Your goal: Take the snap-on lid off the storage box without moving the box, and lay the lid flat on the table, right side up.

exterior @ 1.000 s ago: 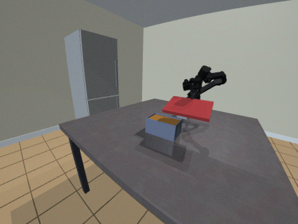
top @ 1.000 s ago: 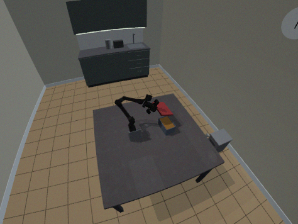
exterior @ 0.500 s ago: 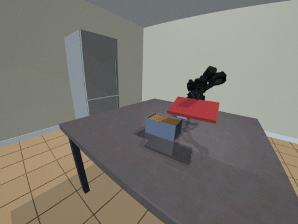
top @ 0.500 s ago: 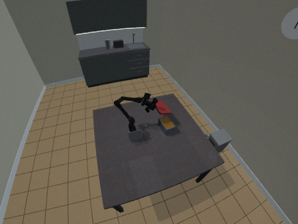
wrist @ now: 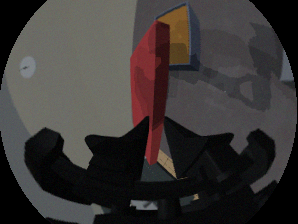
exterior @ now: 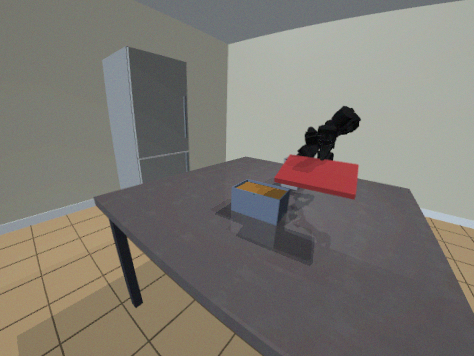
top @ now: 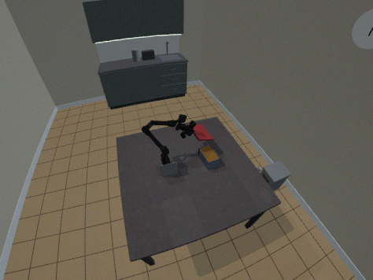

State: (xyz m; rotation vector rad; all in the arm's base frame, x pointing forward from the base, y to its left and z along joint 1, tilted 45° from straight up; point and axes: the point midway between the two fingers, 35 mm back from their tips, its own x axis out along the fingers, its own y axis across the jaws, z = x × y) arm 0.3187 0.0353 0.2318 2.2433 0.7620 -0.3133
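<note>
My gripper tip is 70 mm short of the lid and 20 mm above it. From my gripper tip the other things lie so: blue-grey storage box 80 mm ahead, 200 mm to the right, 180 mm below.
</note>
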